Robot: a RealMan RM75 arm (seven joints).
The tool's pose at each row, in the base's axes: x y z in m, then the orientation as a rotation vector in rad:
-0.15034 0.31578 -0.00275 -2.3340 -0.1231 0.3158
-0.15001 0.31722 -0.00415 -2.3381 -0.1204 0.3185
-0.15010 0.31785 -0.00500 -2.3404 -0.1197 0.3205
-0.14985 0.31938 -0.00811 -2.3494 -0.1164 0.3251
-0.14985 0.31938 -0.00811 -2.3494 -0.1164 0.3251
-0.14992 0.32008 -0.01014 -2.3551 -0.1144 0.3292
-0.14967 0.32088 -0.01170 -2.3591 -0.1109 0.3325
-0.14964 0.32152 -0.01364 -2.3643 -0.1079 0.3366
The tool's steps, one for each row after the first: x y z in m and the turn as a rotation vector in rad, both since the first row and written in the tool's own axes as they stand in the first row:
0.00085 -0.00002 0.00185 -0.0038 -0.0009 0.0033
0.00104 0.00014 0.00288 -0.0061 -0.0020 0.0047
0.00215 0.00127 0.00598 -0.0148 -0.0038 0.0097
0.00215 0.00127 0.00598 -0.0148 -0.0038 0.0097
0.00259 0.00222 0.00785 -0.0204 -0.0058 0.0131
0.00328 0.00276 0.00939 -0.0241 -0.0068 0.0171
0.00379 0.00369 0.01114 -0.0291 -0.0086 0.0212

